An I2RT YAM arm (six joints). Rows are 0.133 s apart.
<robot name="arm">
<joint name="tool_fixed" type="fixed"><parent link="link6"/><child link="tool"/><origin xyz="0 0 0" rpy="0 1.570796 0"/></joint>
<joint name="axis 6" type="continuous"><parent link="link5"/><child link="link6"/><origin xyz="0.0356 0 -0.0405" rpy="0 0 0"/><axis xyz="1 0 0"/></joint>
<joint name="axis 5" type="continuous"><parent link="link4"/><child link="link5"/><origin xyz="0.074 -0.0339 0.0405" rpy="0 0 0"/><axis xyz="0 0 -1"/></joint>
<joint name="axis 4" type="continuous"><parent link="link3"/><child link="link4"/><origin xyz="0.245 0.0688 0.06" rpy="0 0 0"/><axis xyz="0 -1 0"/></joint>
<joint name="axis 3" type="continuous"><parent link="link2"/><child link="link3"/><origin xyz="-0.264 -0.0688 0" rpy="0 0 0"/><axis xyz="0 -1 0"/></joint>
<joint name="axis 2" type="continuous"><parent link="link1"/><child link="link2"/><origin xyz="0.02 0.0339 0.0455" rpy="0 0 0"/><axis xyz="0 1 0"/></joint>
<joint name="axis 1" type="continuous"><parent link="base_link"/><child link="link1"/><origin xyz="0 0 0.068" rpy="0 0 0"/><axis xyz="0 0 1"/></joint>
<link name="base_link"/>
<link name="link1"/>
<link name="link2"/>
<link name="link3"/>
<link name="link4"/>
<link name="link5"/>
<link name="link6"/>
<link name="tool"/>
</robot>
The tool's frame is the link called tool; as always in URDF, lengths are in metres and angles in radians. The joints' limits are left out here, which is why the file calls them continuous.
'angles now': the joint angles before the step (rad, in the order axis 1, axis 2, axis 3, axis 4, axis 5, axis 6). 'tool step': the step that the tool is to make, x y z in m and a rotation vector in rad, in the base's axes. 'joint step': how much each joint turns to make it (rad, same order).
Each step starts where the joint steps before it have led.
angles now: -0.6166 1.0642 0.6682 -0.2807 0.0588 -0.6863
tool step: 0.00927 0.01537 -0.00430 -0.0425 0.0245 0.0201
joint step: 0.0931 0.0004 -0.0184 0.0204 0.0876 0.0075
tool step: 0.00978 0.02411 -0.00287 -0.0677 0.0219 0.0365
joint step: 0.1345 -0.0096 -0.0215 0.0209 0.1205 0.0058
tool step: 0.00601 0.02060 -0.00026 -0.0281 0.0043 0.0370
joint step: 0.1079 -0.0069 -0.0057 -0.0029 0.0730 0.0229
